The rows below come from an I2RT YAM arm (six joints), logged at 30 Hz.
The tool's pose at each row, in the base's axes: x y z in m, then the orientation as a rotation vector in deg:
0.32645 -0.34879 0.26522 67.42 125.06 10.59
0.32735 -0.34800 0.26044 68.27 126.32 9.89
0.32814 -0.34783 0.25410 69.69 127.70 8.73
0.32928 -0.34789 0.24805 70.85 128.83 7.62
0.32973 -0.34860 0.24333 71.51 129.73 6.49
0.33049 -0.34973 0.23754 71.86 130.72 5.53
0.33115 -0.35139 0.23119 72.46 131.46 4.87
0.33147 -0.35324 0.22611 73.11 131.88 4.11
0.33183 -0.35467 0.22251 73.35 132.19 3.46
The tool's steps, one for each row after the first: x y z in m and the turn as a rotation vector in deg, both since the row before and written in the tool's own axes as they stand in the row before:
0.00253 -0.00084 0.00415 1.24 0.99 0.02
0.00272 -0.00180 0.00550 1.79 1.08 0.25
0.00215 -0.00141 0.00559 1.55 0.83 0.16
0.00126 -0.00169 0.00430 1.28 0.50 -0.09
0.00121 -0.00194 0.00549 1.08 0.56 -0.28
0.00102 -0.00238 0.00607 0.90 0.55 0.02
0.00043 -0.00228 0.00489 0.86 0.27 0.13
0.00013 -0.00153 0.00357 0.60 0.09 -0.07

